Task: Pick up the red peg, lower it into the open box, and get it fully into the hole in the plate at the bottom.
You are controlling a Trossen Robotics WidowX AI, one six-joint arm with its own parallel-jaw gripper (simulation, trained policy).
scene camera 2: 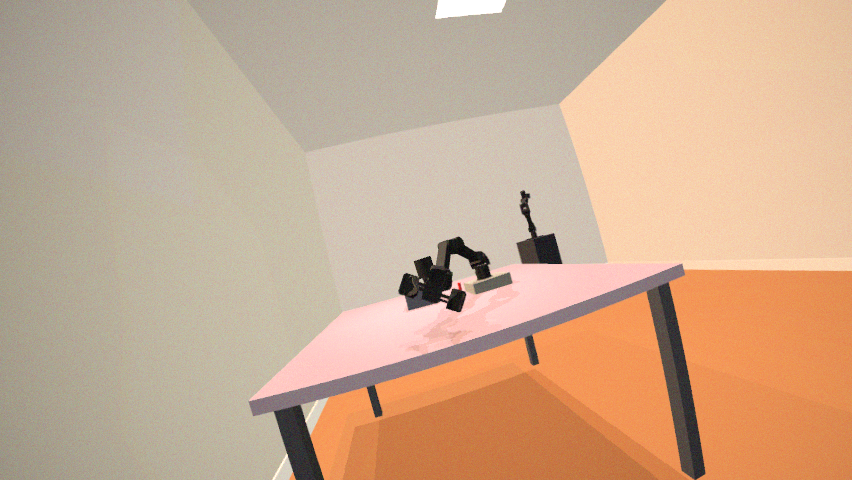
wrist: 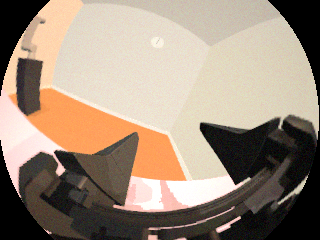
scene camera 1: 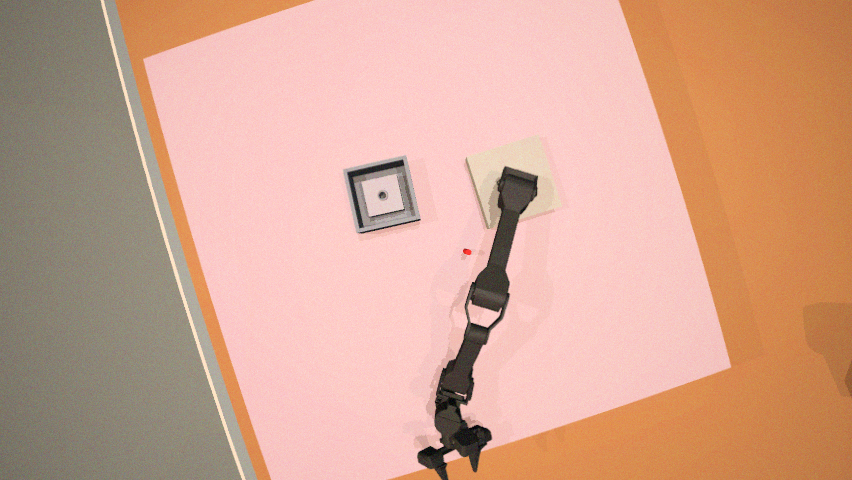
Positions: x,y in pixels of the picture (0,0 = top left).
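Scene:
Plate (scene camera 1: pixel 373 189): 1.20 m from the lens. Grey box (scene camera 1: pixel 353 176): 1.26 m from the lens.

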